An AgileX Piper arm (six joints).
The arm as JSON. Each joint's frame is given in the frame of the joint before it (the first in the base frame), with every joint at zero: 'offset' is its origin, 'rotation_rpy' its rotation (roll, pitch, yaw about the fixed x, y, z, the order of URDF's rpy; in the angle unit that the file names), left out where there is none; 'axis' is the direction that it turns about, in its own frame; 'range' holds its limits. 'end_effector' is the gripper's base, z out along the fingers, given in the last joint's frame.
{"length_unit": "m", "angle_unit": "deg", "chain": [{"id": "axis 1", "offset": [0.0, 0.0, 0.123], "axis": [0.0, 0.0, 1.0], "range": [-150.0, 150.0]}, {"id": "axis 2", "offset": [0.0, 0.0, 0.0], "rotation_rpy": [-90.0, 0.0, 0.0], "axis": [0.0, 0.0, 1.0], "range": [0.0, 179.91]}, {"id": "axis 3", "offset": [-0.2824, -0.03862, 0.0], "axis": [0.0, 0.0, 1.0], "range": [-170.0, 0.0]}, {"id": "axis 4", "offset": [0.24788, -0.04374, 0.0], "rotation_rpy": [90.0, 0.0, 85.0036], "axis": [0.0, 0.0, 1.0], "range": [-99.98, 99.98]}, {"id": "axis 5", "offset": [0.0, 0.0, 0.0], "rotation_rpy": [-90.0, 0.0, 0.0], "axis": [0.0, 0.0, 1.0], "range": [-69.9, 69.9]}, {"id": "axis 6", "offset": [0.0, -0.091, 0.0], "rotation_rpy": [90.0, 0.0, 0.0], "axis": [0.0, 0.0, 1.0], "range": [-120.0, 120.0]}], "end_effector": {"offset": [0.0, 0.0, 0.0]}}
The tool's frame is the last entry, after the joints.
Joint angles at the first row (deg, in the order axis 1, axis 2, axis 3, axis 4, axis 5, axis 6):
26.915, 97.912, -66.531, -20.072, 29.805, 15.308
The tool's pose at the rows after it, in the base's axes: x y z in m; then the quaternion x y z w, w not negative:
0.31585 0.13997 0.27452 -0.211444 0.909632 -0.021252 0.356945
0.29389 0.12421 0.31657 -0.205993 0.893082 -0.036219 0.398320
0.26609 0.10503 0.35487 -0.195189 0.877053 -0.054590 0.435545
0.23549 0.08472 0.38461 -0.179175 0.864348 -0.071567 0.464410
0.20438 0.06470 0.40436 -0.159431 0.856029 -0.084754 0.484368
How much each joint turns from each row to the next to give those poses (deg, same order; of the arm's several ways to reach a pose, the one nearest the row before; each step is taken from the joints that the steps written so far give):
-0.032, -6.997, 0.000, -1.873, 2.105, 0.059
-0.063, -7.642, 0.001, -2.546, 3.301, 0.062
-0.030, -7.837, 0.017, -2.577, 3.998, 0.016
-0.001, -7.391, 0.237, -2.119, 4.226, 0.022
0.001, -6.848, 0.760, -1.590, 4.121, 0.191

